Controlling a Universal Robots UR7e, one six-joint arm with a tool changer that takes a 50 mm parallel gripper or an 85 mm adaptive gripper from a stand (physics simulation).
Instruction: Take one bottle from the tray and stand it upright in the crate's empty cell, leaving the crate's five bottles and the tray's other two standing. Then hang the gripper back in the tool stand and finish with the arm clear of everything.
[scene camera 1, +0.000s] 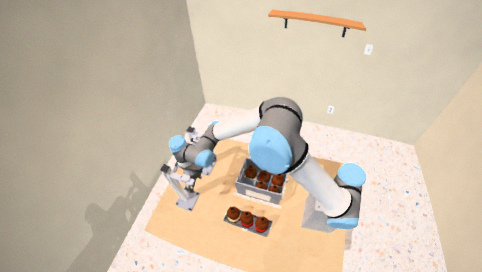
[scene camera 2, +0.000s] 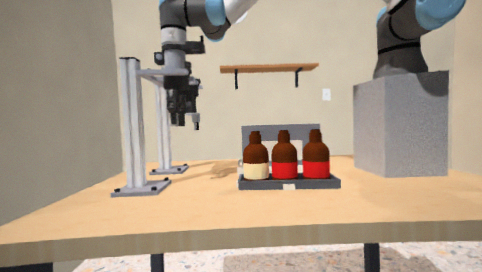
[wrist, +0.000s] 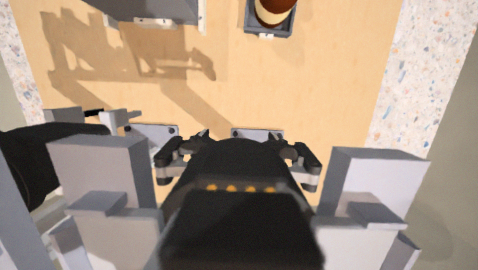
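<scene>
The gripper, the adaptive one, is open and empty, hanging in the near holder of the tool stand. The arm's tool flange sits right above it; whether they are locked is hidden. Holder prongs flank it in the wrist view. The tray holds three upright bottles: a cream-labelled one and two red-labelled ones. The crate holds five standing bottles; its front-left cell looks empty.
A second gripper with grey fingers hangs in the far holder, beside the first. The arm reaches over the crate from its grey pedestal at the right. An orange wall shelf is at the back.
</scene>
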